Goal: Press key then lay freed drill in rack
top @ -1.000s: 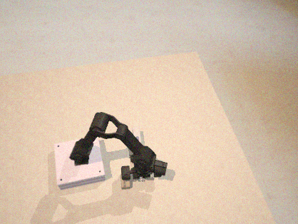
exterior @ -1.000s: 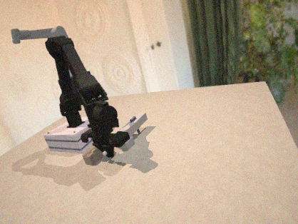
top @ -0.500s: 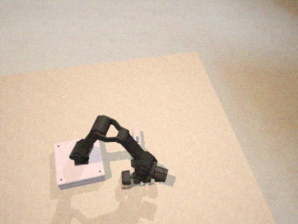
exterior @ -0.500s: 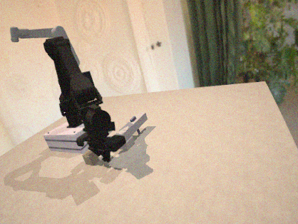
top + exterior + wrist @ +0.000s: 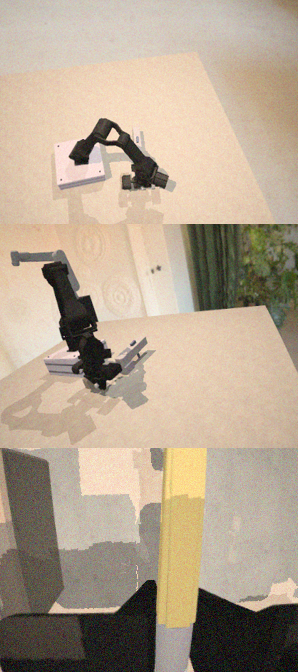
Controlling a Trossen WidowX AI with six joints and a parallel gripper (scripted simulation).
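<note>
My gripper tip is now 7 cm past the tan rack, 3 cm to the right of it and 1 cm below it. The rest, counted from my gripper tip: blue key (1 cm ahead, 22 cm to the left, 4 cm above).
</note>
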